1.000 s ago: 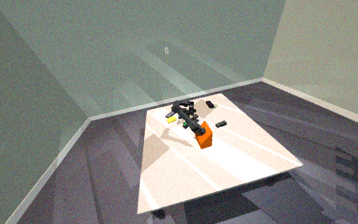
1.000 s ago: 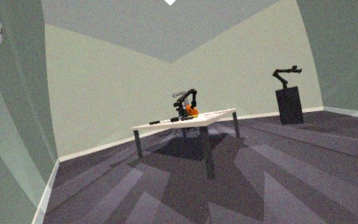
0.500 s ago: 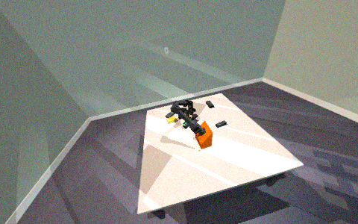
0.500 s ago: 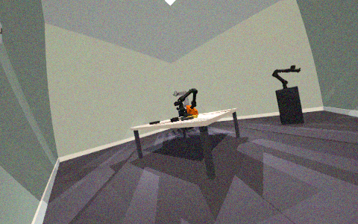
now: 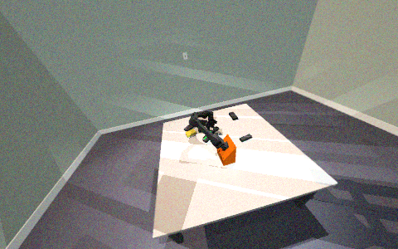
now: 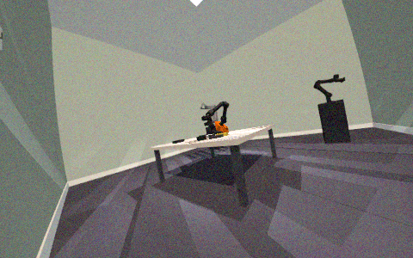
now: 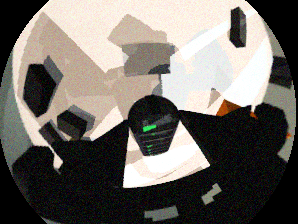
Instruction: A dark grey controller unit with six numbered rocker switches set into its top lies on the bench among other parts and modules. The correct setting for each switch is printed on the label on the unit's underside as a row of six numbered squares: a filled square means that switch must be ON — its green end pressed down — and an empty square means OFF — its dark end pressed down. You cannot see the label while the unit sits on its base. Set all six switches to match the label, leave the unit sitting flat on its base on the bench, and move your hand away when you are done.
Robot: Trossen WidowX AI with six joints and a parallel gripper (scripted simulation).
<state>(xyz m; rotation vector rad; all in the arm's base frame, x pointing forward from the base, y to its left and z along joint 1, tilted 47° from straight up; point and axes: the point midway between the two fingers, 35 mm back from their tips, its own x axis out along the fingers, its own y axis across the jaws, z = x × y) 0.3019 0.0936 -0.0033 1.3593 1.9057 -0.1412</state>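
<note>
Now: the grey box 4 cm ahead of my gripper tip, 7 cm to the right of it and 6 cm below it. Round my gripper tip: yellow block: 13 cm ahead, 24 cm to the left, 5 cm below.
</note>
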